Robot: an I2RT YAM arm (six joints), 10 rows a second.
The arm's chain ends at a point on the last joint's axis. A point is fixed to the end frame.
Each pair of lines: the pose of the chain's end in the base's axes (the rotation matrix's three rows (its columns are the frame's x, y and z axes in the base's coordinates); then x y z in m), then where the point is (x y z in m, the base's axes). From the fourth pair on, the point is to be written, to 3 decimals.
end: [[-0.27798, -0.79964, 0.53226], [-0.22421, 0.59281, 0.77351], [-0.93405, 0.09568, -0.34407]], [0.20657, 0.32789, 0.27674]
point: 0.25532 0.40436 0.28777
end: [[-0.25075, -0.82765, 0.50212], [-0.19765, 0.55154, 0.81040], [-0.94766, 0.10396, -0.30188]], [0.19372, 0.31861, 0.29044]
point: 0.23870 0.39668 0.30552
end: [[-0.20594, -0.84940, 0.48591], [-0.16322, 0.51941, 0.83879], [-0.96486, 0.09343, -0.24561]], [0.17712, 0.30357, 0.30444]
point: 0.21878 0.38230 0.32472
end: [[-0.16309, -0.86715, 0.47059], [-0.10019, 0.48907, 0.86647], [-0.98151, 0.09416, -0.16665]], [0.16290, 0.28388, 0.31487]
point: 0.201 0.362 0.342
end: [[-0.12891, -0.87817, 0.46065], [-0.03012, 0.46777, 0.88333], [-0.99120, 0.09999, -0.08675]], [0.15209, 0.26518, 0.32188]
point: 0.188 0.342 0.356
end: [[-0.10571, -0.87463, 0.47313], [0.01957, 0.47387, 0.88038], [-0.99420, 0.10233, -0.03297]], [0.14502, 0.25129, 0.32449]
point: 0.181 0.326 0.363
